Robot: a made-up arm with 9 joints.
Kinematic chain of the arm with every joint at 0, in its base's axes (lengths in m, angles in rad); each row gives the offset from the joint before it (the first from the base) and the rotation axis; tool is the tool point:
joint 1: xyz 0 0 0.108 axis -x
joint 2: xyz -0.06 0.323 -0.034 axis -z
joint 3: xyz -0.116 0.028 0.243 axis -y
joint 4: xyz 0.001 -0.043 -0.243 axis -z
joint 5: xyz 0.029 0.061 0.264 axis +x
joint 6: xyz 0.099 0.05 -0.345 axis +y
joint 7: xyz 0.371 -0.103 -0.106 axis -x
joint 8: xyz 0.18 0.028 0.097 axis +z
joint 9: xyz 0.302 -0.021 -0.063 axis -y
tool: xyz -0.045 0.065 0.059
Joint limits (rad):
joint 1: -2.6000..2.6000
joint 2: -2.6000..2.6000
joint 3: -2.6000..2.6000
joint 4: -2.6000..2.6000
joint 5: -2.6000..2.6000
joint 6: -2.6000..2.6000
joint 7: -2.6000..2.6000
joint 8: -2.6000..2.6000
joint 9: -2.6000..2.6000
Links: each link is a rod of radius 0.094 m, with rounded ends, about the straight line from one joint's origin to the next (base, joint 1, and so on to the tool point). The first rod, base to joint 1, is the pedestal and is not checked.
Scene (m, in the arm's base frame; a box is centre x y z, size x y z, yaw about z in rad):
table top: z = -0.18
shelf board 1: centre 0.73 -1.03 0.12 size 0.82 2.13 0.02 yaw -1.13
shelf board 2: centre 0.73 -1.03 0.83 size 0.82 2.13 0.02 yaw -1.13
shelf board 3: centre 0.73 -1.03 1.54 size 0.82 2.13 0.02 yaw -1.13
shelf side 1: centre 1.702 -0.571 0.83 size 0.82 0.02 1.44 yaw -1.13
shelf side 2: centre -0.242 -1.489 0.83 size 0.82 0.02 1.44 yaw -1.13
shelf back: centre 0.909 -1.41 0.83 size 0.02 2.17 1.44 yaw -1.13
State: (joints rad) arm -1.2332 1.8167 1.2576 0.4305 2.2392 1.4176 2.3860 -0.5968 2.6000
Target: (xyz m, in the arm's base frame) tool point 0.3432 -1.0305 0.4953
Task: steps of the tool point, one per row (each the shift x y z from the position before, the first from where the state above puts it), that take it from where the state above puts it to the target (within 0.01 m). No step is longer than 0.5 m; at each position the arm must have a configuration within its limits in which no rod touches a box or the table.
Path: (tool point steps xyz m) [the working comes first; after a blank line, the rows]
Joints at the target: -0.8942 2.0201 0.7656 0.5875 1.7319 1.2391 2.2862 -0.9238 2.5009
Straight joint move there: touches shelf board 2.

1: -0.0705 0.1592 0.0425
2: -0.0822 0.1724 0.0014
3: -0.0862 0.1752 -0.0440
4: -0.2426 -0.2514 -0.3027
5: -0.2499 -0.0422 -0.3591
6: 0.0426 -0.1801 0.0447
7: 0.0798 -0.1746 0.0006
8: 0.1149 -0.1482 -0.0453

